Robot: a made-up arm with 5 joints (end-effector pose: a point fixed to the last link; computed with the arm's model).
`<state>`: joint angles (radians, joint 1 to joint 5).
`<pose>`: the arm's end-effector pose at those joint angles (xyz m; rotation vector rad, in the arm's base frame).
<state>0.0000 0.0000 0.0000 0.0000 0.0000</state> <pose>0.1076 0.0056 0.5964 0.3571 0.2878 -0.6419</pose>
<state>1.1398 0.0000 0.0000 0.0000 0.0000</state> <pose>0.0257 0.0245 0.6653 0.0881 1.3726 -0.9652</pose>
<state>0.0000 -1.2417 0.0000 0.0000 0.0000</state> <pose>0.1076 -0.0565 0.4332 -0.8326 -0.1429 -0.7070</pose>
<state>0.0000 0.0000 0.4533 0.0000 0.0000</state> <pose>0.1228 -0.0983 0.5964 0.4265 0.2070 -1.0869</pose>
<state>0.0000 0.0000 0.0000 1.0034 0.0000</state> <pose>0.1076 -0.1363 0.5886 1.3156 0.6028 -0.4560</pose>
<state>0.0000 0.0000 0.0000 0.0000 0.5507</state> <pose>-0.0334 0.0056 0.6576 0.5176 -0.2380 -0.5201</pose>
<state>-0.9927 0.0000 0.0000 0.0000 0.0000</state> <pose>0.1972 0.0026 0.6305 0.5111 -0.6385 -0.2677</pose>
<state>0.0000 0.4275 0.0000 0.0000 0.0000</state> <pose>0.1076 -0.0233 0.6531 0.7664 0.4260 -0.5779</pose>
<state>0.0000 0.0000 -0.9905 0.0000 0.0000</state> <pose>-0.0618 0.1492 0.5964 0.1751 0.4175 0.3316</pose>
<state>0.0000 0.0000 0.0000 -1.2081 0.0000</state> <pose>0.1076 0.0889 0.4508 -0.8005 -0.1307 -0.7077</pose>
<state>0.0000 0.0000 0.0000 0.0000 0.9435</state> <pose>-0.1434 0.0056 0.6508 0.6177 -0.6128 -0.4149</pose>
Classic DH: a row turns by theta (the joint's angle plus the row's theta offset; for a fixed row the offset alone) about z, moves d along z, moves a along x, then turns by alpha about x. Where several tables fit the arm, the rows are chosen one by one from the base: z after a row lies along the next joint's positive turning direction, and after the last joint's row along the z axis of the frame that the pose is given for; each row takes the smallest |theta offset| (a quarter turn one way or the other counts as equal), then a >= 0, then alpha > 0; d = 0 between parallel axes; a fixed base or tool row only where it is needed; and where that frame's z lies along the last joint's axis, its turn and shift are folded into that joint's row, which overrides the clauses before.
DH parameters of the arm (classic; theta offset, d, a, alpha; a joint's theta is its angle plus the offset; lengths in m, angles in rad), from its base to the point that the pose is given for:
base (fixed): -0.0945 0.7001 0.1194 -1.7307
joint 1: 1.5557 -0.1044 0.1606 1.4775
joint 2: -1.4102 -0.2192 -0.0602 -1.5708
joint 3: 0 0.095 -0.0211 1.5708
joint 4: 1.5708 0.0388 0.0856 1.5708
joint 5: 1.4056 -0.1737 0.1404 -1.1496
tool (fixed): -0.6178 0.2687 0 0

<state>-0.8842 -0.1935 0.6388 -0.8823 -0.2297</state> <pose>0.3454 -0.1425 0.6139 -0.0297 -0.5517 -1.5329</pose>
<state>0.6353 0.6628 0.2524 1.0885 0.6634</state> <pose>-0.1634 -0.1976 0.7050 1.8889 0.2478 -1.7312</pose>
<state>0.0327 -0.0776 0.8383 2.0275 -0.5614</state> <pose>0.0798 -0.3166 0.5325 2.2004 0.3790 -0.1024</pose>
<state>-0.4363 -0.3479 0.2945 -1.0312 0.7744</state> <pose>0.0917 0.0775 0.3774 -0.7833 -1.0712 -0.4742</pose>
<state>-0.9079 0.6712 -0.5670 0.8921 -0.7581</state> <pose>0.0998 0.1509 0.6641 0.4177 0.6906 1.0186</pose>
